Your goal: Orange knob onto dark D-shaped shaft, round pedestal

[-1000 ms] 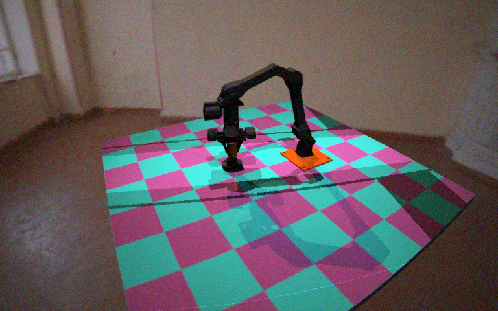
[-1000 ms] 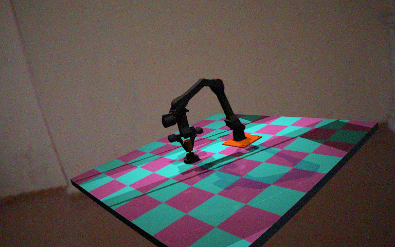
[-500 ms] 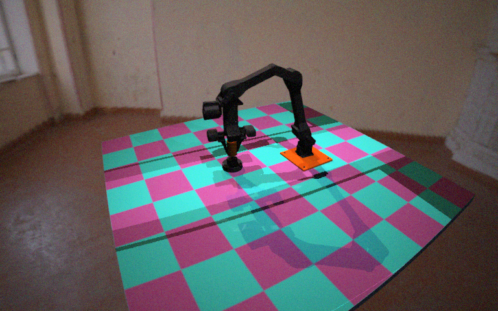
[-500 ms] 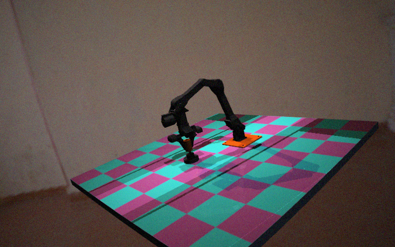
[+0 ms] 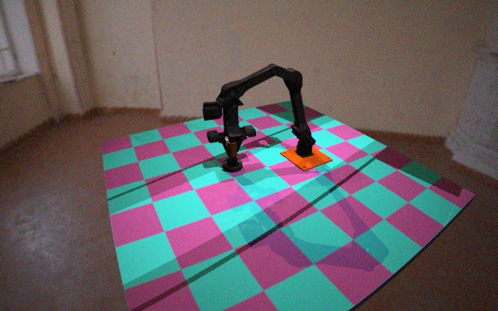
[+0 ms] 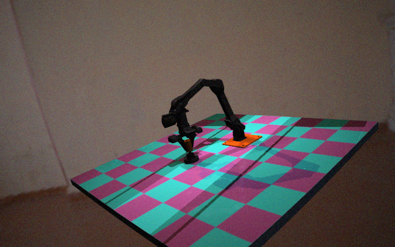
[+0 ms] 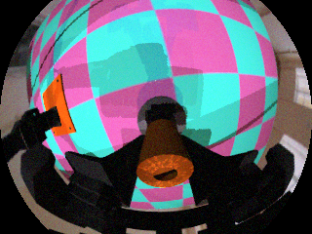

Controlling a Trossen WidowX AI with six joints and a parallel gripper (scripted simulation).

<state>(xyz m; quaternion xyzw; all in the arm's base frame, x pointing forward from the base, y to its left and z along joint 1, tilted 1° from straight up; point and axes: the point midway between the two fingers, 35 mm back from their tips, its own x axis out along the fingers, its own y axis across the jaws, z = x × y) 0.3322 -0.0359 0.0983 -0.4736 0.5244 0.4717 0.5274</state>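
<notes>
Now: gripper tip 20 mm below the orange knob. The rest, counted from my gripper tip: round pedestal (40 mm below).
</notes>
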